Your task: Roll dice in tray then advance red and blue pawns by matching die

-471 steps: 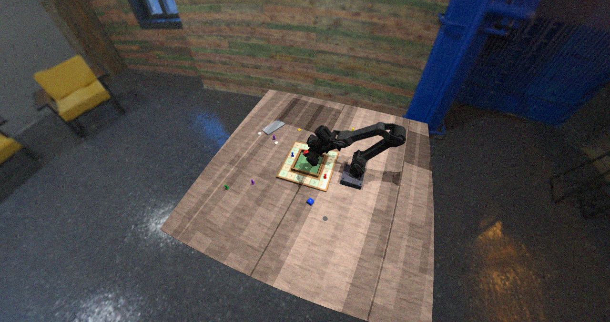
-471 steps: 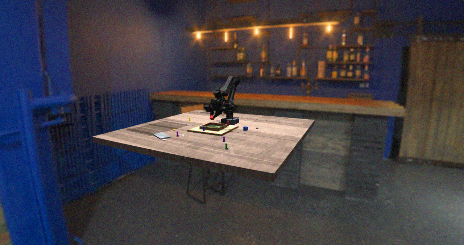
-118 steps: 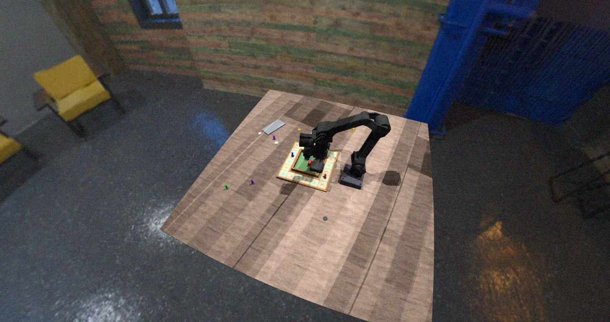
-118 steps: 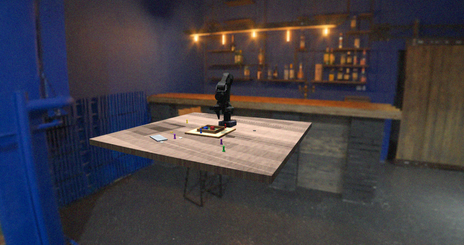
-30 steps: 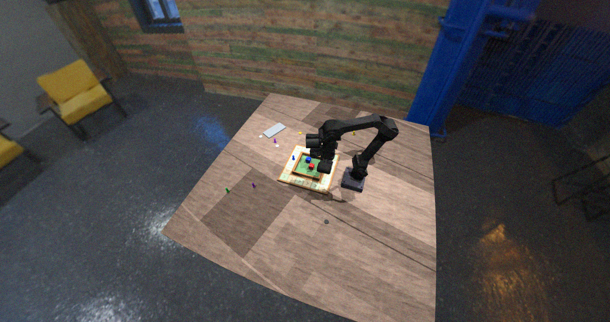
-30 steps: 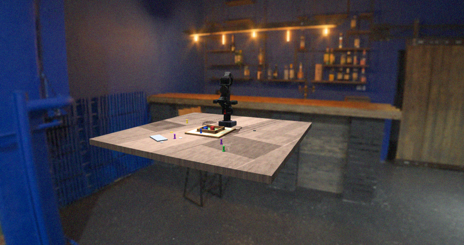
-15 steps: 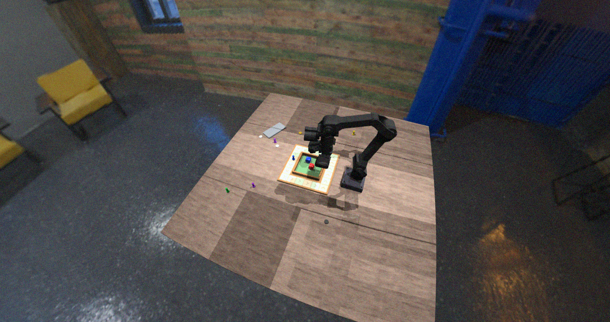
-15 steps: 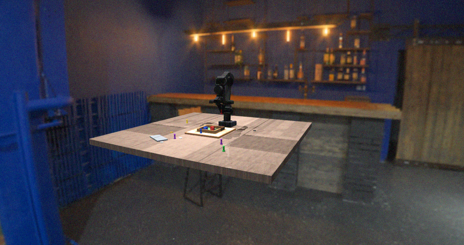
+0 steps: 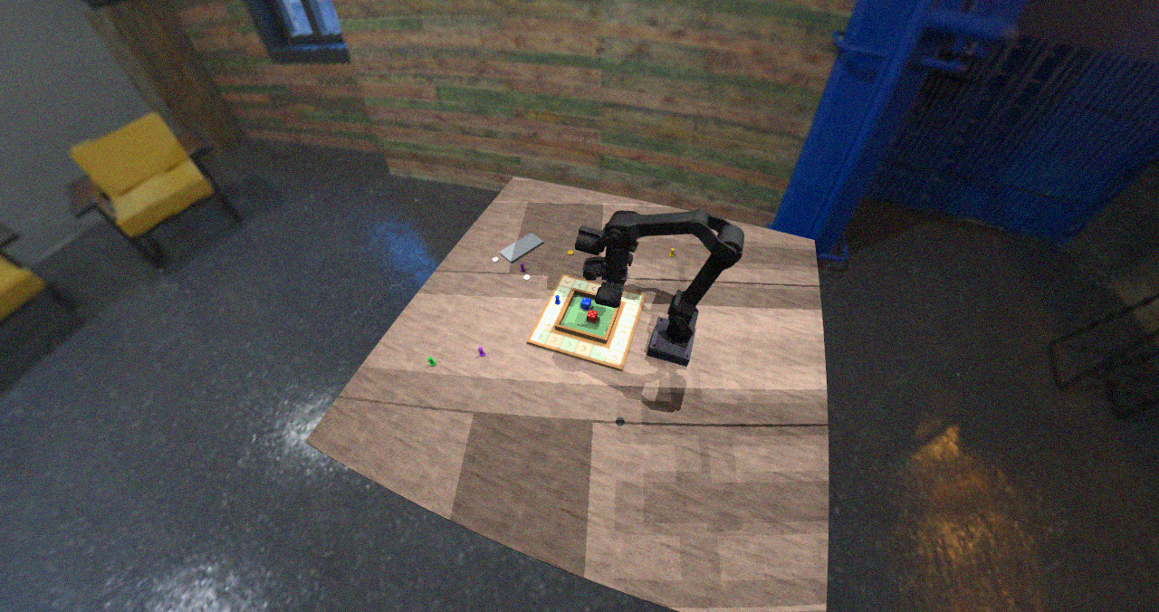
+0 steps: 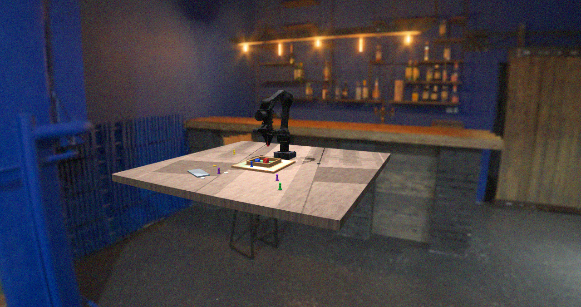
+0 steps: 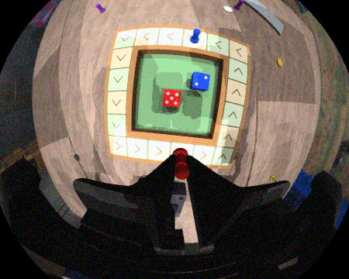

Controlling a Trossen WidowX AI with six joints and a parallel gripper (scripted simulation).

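My gripper tip is 18 cm short of the blue pawn and 9 cm above it. From my gripper tip the other things lie so: red pawn (1 cm above); then yellow token (24 cm ahead, 23 cm to the right, 11 cm below); then dark token (13 cm behind, 29 cm to the left, 11 cm below).
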